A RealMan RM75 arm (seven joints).
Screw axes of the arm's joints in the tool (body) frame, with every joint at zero. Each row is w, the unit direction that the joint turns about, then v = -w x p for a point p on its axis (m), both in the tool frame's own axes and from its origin. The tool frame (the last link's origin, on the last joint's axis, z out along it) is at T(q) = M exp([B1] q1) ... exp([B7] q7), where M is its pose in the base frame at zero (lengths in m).
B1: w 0 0 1 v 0 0 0
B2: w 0 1 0 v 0.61 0 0
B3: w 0 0 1 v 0 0 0
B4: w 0 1 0 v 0.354 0 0
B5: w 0 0 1 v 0 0 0
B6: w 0 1 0 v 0.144 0 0
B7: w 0 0 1 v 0 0 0
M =
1 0 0 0
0 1 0 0
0 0 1 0.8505
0 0 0 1
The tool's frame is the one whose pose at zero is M.
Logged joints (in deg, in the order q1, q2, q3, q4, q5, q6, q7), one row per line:
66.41 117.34 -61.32 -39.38 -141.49 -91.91 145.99
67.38 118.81 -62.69 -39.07 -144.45 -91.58 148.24
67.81 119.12 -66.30 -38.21 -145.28 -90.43 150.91
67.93 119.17 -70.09 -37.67 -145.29 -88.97 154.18
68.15 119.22 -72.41 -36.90 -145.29 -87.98 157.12
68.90 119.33 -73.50 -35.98 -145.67 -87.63 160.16
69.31 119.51 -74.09 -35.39 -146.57 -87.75 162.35
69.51 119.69 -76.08 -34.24 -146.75 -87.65 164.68
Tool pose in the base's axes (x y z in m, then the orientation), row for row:
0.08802 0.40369 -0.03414 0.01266 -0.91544 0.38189 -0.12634
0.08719 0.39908 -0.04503 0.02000 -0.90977 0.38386 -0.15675
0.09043 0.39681 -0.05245 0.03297 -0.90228 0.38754 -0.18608
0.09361 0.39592 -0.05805 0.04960 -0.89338 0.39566 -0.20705
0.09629 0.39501 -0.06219 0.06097 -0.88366 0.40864 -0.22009
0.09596 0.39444 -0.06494 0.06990 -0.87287 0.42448 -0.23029
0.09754 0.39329 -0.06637 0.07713 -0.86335 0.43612 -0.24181
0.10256 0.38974 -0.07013 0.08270 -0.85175 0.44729 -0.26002
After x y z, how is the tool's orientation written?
As a quaternion, w x y z.
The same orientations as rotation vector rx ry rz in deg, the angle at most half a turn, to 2 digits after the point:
-163.46 68.19 -22.56
-161.71 68.23 -27.86
-159.09 68.33 -32.81
-155.92 69.05 -36.14
-153.17 70.83 -38.15
-150.49 73.18 -39.70
-148.21 74.87 -41.51
-145.73 76.53 -44.49

